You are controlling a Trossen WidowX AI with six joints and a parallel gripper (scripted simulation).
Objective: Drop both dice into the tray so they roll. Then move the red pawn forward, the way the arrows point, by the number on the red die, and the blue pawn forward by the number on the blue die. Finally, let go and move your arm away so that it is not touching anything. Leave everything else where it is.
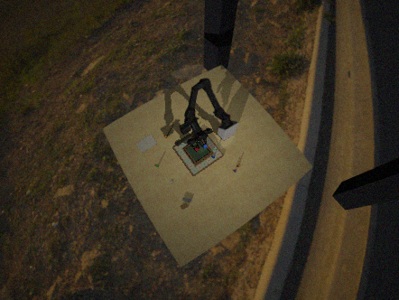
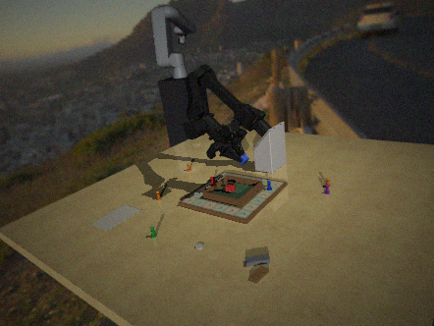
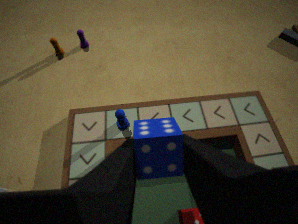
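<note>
The blue die is right at my gripper tip. From my gripper tip the other things lie so: blue pawn: 2 cm behind, 8 cm to the left, 10 cm below; tray: 3 cm ahead, 4 cm to the right, 12 cm below; red die: 3 cm ahead, 5 cm to the right, 10 cm below.
</note>
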